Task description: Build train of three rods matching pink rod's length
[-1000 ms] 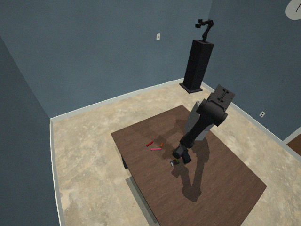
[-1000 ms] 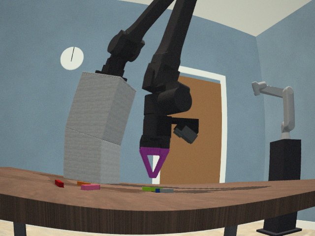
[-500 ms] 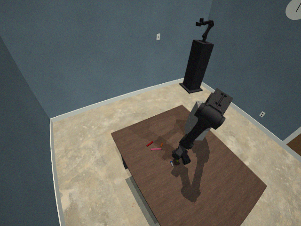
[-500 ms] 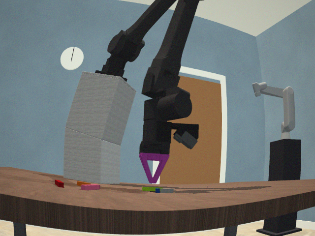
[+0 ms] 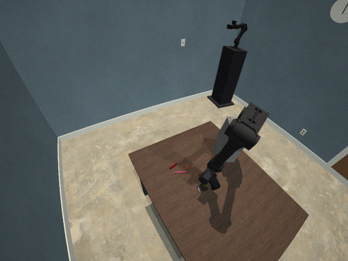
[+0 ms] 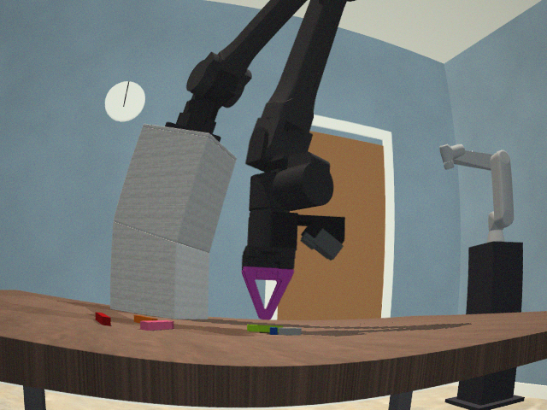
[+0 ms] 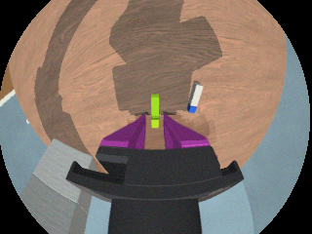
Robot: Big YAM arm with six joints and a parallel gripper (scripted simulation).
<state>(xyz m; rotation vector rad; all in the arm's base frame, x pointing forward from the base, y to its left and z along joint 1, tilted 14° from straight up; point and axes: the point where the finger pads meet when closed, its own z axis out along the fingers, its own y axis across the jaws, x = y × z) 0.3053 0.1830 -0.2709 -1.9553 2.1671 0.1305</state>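
The lime rod lies 20 mm below my hand. Round my hand: orange rod (50 mm ahead, 170 mm to the right, 20 mm below); then grey rod (60 mm ahead, 20 mm to the left, 20 mm below); then blue rod (50 mm ahead, 20 mm below).
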